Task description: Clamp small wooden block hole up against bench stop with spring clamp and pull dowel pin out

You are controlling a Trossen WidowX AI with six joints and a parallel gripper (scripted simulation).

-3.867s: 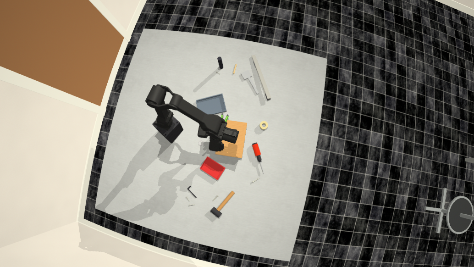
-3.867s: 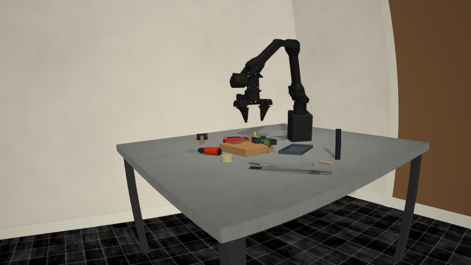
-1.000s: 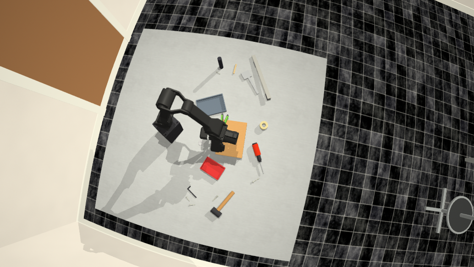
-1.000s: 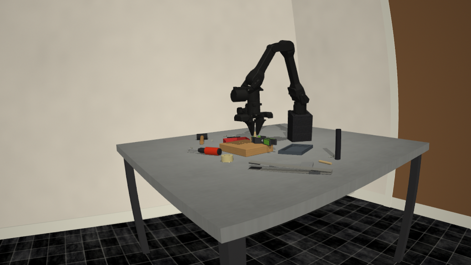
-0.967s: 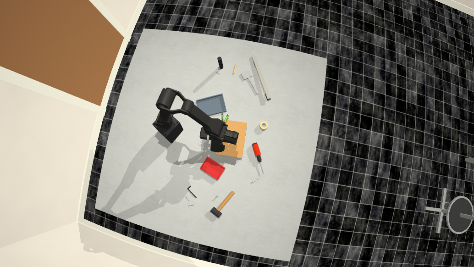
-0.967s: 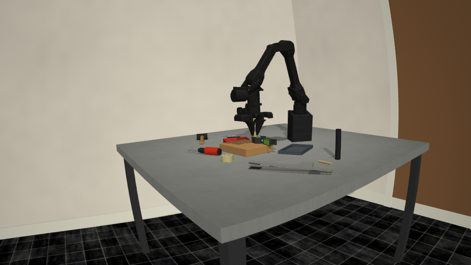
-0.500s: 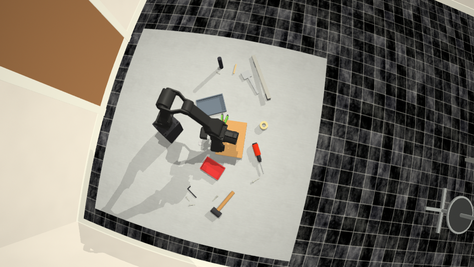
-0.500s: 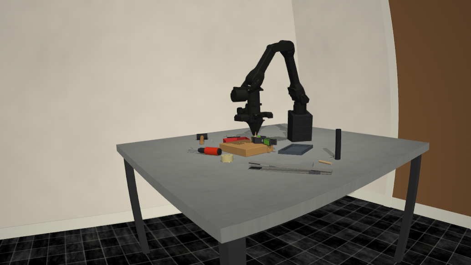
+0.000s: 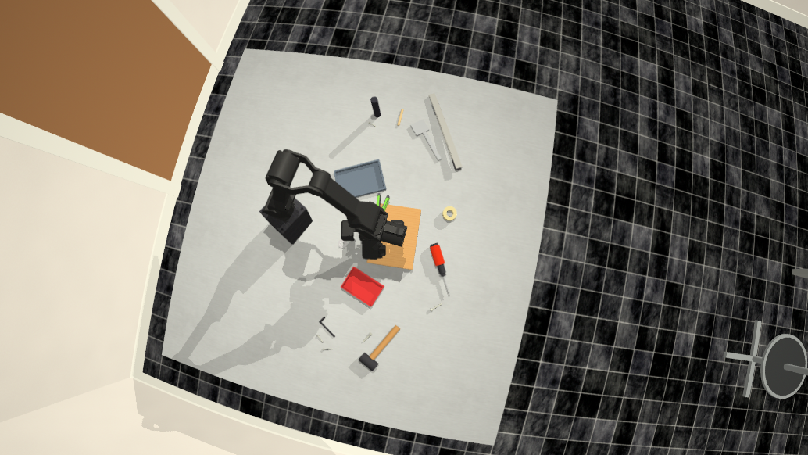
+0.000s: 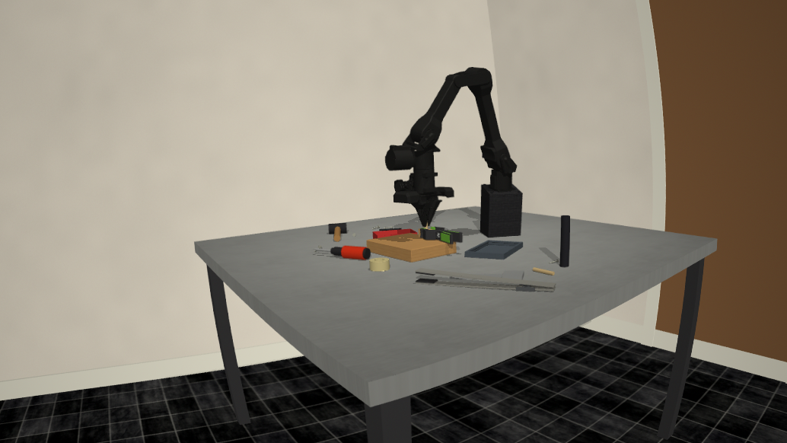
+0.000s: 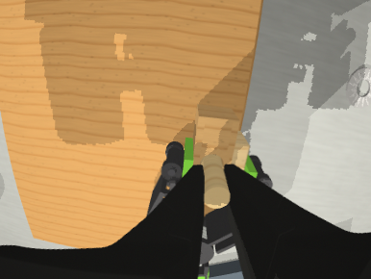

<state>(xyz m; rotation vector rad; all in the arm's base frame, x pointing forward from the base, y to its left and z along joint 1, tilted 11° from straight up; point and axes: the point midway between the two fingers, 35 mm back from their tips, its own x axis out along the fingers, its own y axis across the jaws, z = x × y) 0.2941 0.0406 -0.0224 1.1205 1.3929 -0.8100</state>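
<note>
Now: hand 4 cm above the dowel pin. The rest, counted from my hand: small wooden block: 6 cm below; wooden board: 6 cm ahead, 2 cm to the left, 8 cm below; wooden stop: 1 cm behind, 5 cm below.
</note>
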